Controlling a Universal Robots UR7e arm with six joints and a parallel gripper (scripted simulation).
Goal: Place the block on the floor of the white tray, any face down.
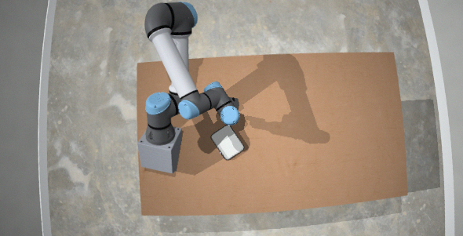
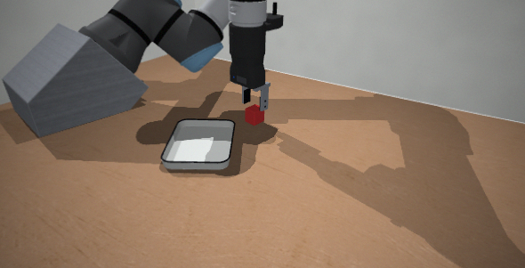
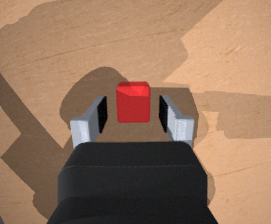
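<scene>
My hand is 40 mm above the red block. From my hand the other things lie so: white tray: 40 mm behind, 150 mm to the right, 50 mm below.
</scene>
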